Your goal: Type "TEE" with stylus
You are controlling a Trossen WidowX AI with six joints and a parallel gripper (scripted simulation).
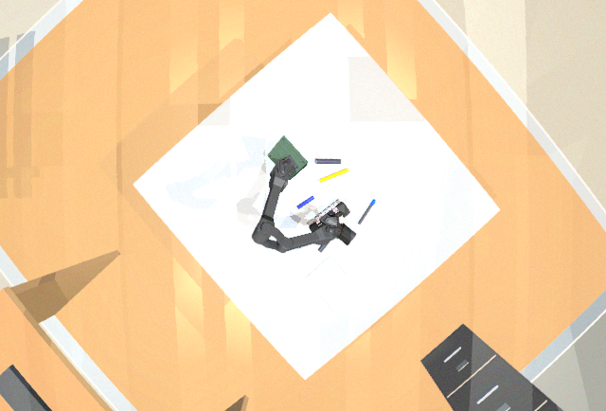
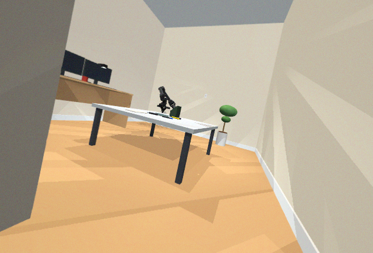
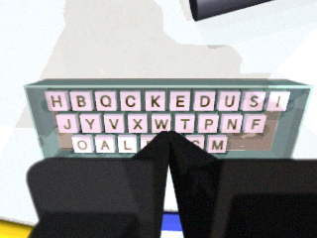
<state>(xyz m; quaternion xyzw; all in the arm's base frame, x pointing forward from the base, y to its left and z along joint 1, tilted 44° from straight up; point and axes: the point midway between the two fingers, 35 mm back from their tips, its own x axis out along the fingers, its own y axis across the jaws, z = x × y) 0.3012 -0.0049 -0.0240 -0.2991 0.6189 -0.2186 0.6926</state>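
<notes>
The blue stylus is 110 mm behind my gripper tip, 30 mm below it and 20 mm to the right of it. Round my gripper tip: yellow rod (150 mm behind, 140 mm to the left, 30 mm below); then stylus tip (110 mm behind, 30 mm below, 20 mm to the left); then tan sheet (300 mm ahead, 160 mm to the right, 40 mm below).
</notes>
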